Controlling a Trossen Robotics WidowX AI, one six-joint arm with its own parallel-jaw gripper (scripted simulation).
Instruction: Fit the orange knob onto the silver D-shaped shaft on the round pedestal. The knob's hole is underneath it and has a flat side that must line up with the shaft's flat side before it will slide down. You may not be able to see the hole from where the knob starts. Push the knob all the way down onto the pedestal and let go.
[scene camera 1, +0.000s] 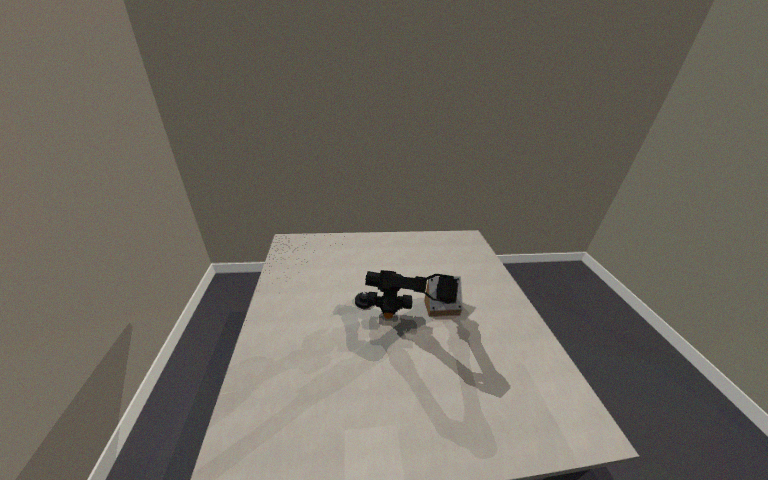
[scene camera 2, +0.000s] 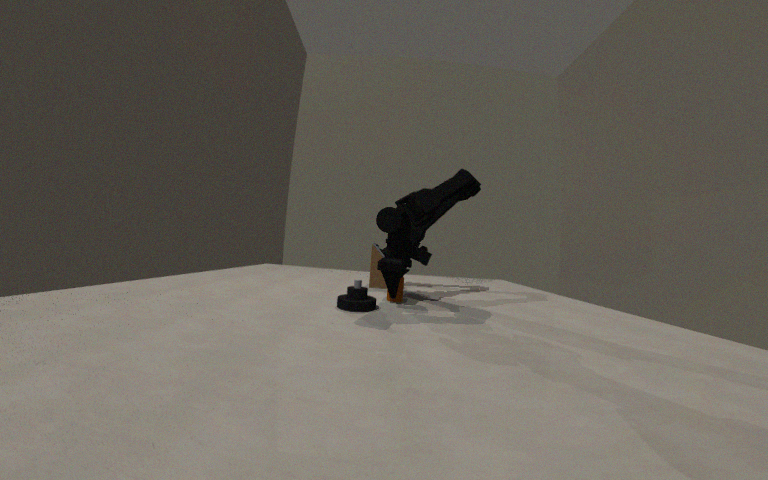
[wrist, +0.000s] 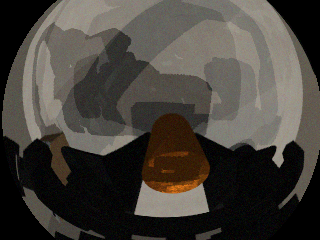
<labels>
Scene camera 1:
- my gripper: 388, 313
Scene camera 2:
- my gripper: 394, 296
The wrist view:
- my gripper: 171, 137
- orange knob: 174, 162
</labels>
